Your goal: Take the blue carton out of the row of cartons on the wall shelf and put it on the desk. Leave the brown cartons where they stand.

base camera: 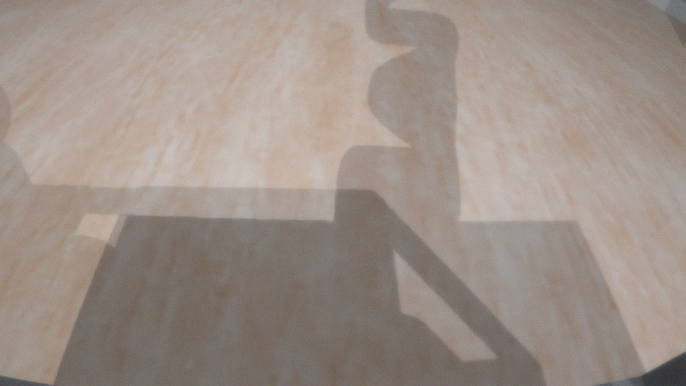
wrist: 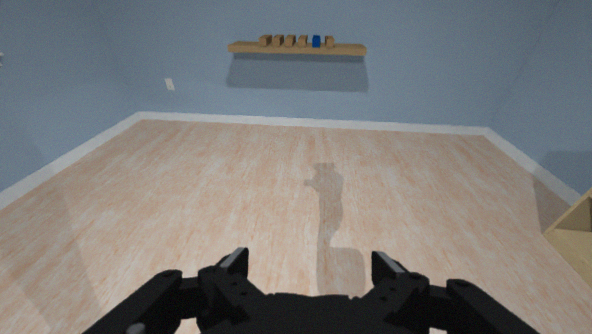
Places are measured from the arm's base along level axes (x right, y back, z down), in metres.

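Pixels of known places: gripper, fingertip midpoint: (wrist: 309, 263).
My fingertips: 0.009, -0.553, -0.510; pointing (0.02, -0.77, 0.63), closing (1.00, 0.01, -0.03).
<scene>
Ahead of a thing's pixels: the offset from my fingertips to its top centre, as dx, dy, dz. Level surfaces: height alone.
The small blue carton @(+0.090, -1.960, +0.049) (wrist: 316, 41) stands in the row on the wooden wall shelf (wrist: 297, 50), far off near the top of the wrist view. Several brown cartons @(-0.123, -1.971, +0.049) (wrist: 290, 41) stand to its left, and one brown carton @(+0.194, -1.954, +0.049) (wrist: 329, 41) stands to its right, at the row's right end. My gripper (wrist: 309, 263) is open, its two black fingers wide apart at the bottom of the wrist view with nothing between them; it is far from the shelf. The desk does not show in either view.
A pale wooden piece of furniture (wrist: 575, 245) stands at the right edge of the wrist view. Blue walls with white baseboards enclose the wooden floor @(dz +0.907) (wrist: 200, 200) (base camera: 200, 100). A white wall plate (wrist: 169, 84) is left of the shelf. Shadows of the robot lie across the floor.
</scene>
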